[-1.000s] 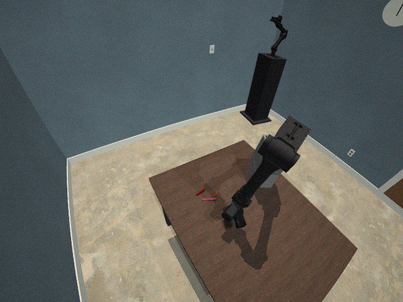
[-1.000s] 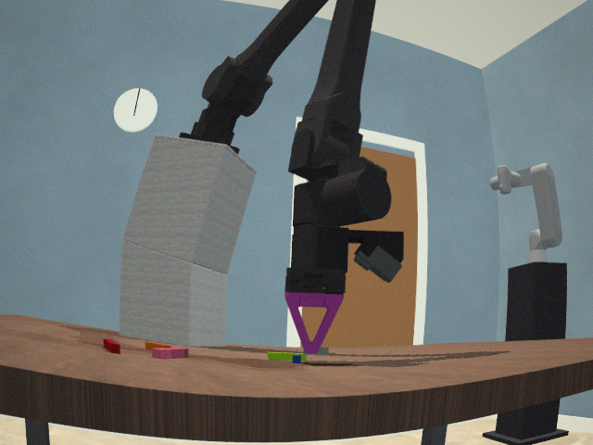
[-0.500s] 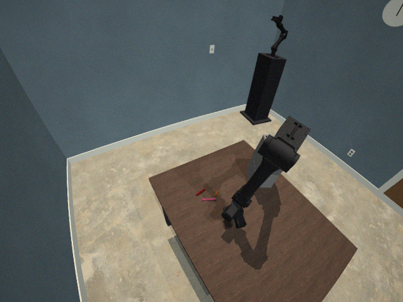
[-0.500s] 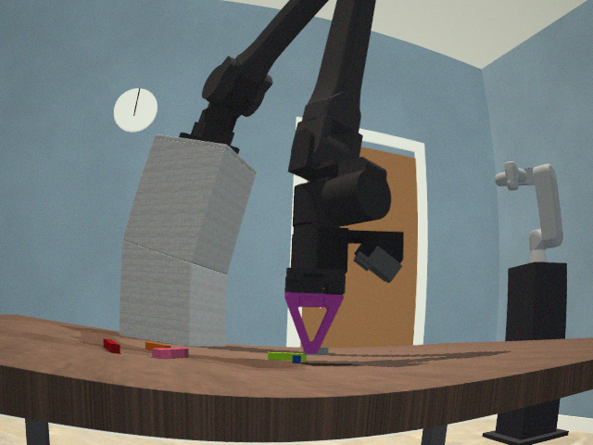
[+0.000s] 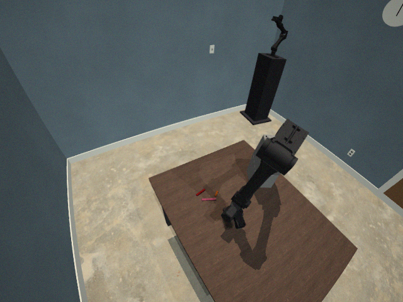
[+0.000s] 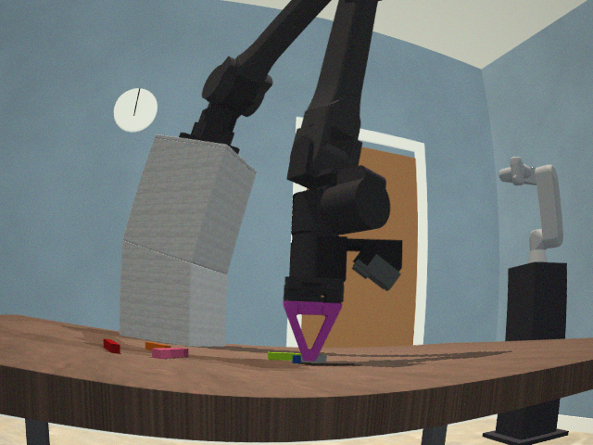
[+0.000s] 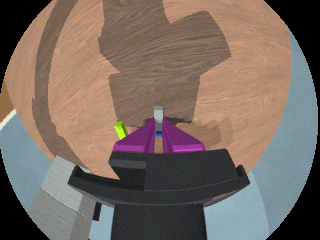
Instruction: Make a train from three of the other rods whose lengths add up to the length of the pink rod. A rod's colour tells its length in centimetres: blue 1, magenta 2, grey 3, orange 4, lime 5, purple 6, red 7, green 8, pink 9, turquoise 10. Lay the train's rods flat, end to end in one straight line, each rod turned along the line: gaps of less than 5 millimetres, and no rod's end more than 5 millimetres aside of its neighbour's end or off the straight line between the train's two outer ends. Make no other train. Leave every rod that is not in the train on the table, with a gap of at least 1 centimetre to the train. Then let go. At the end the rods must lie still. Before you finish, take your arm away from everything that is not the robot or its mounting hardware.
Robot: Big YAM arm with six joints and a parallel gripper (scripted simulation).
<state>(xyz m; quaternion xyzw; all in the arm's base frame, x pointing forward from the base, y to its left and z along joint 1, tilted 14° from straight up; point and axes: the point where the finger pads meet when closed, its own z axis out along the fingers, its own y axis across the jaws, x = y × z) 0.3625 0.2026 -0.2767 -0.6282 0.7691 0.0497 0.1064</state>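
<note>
Right now the grey rod is 10 mm to the left of my hand and 10 mm below it. Also, from my hand: lime rod (60 mm behind, 20 mm to the right, 10 mm below); then blue rod (20 mm to the right, 10 mm below); then pink rod (60 mm ahead, 170 mm to the right, 10 mm below).
</note>
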